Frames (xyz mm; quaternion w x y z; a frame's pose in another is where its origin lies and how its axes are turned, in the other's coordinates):
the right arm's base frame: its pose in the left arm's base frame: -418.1 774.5 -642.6 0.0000 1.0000 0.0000 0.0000
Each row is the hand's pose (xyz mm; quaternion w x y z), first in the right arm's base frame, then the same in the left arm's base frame.
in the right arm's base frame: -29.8 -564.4 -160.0 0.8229 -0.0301 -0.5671 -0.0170
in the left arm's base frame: -447.9 1338.9 -482.6 0.0301 0.8229 0.0170 -0.5671
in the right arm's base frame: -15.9 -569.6 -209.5 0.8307 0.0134 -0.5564 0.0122
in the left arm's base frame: -434.0 1344.1 -433.1 0.0134 -0.8307 0.0122 0.5564
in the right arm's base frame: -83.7 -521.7 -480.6 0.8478 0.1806 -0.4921 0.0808
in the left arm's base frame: -501.8 1296.2 -162.0 0.1806 -0.8478 0.0808 0.4921
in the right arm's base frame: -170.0 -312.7 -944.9 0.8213 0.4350 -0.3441 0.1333
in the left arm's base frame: -588.1 1087.2 302.3 0.4350 -0.8213 0.1333 0.3441
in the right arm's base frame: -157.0 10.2 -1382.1 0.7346 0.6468 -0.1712 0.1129
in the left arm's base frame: -575.1 764.3 739.5 0.6468 -0.7346 0.1129 0.1712
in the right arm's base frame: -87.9 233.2 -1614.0 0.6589 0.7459 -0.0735 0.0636
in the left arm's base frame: -506.0 541.3 971.4 0.7459 -0.6589 0.0636 0.0735
